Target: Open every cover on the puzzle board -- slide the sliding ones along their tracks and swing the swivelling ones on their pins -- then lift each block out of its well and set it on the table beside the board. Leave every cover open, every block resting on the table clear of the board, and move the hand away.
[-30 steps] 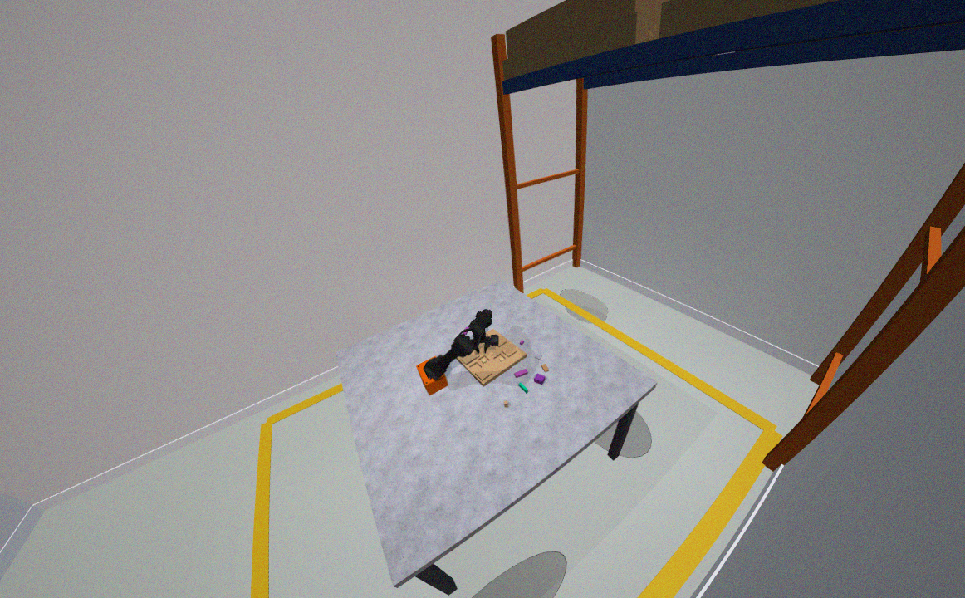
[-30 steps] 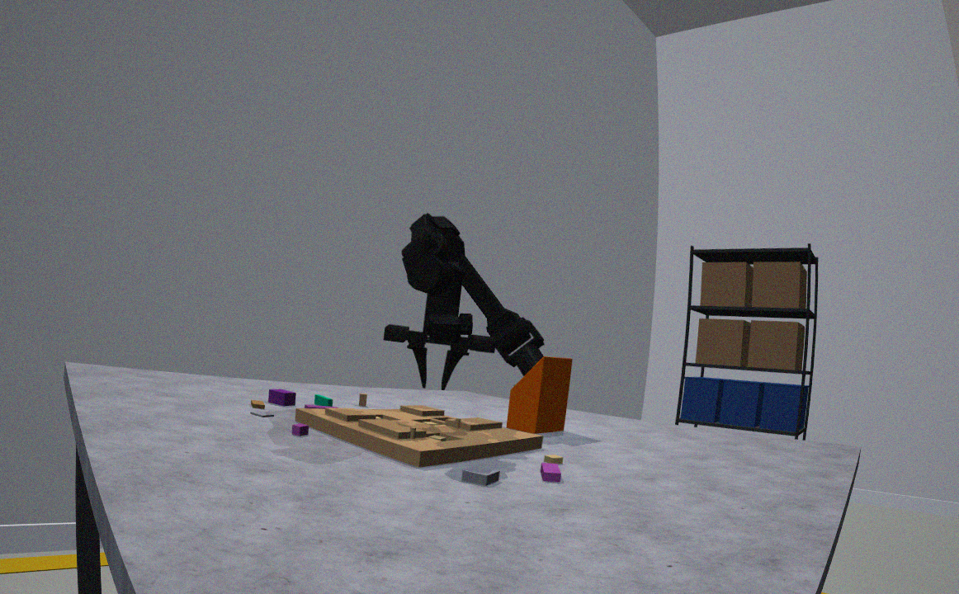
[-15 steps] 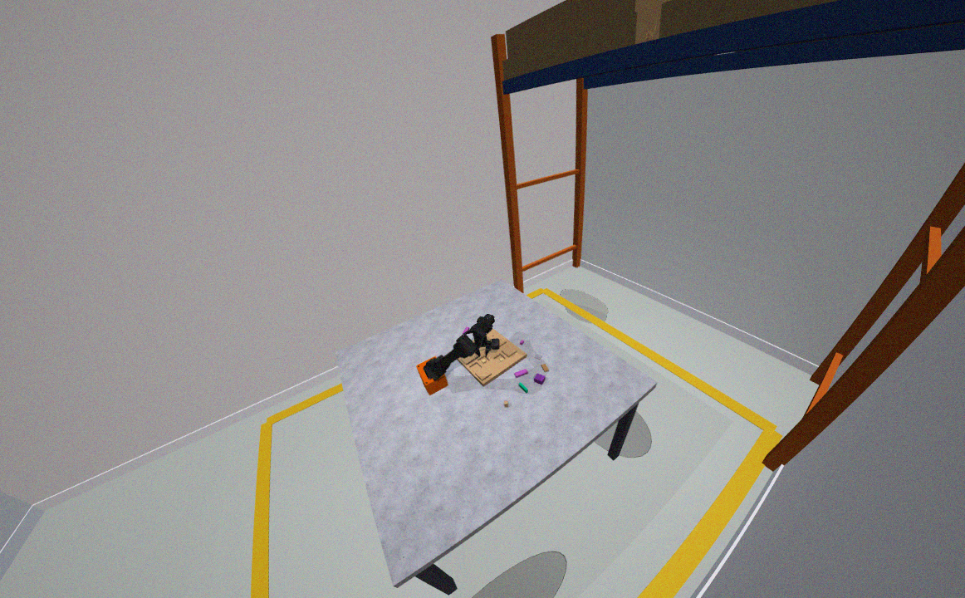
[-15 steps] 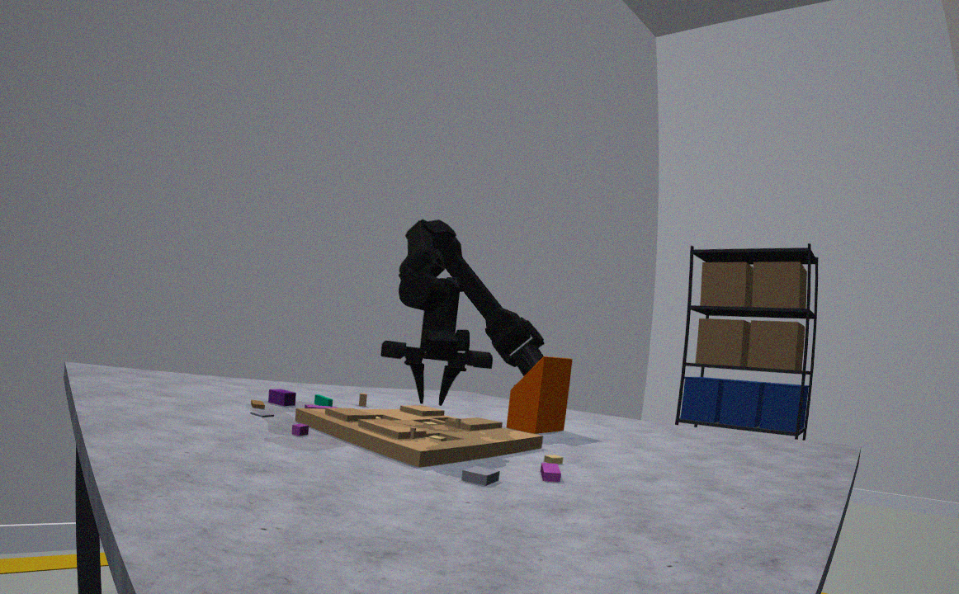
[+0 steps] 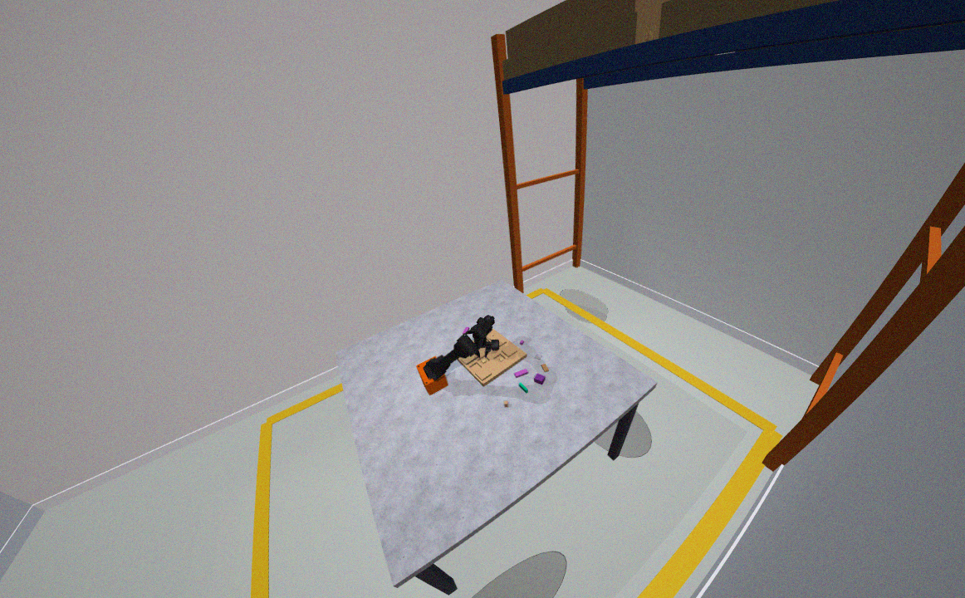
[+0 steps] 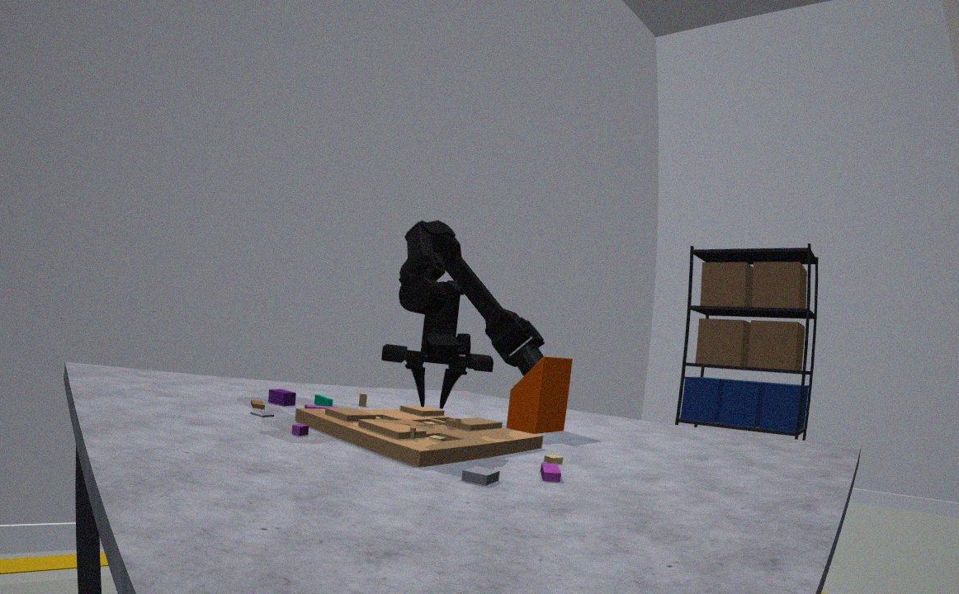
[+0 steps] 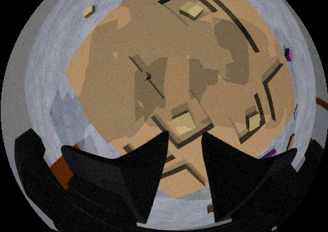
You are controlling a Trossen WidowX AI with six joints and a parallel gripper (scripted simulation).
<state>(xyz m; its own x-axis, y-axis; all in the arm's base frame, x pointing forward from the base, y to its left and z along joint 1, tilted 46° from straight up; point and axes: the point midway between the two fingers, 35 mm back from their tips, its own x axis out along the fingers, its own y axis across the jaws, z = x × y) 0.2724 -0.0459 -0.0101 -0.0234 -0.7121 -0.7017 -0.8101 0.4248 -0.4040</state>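
My gripper tip is now 5 cm short of the tan puzzle board, 1 cm to the right of it and 3 cm above it.
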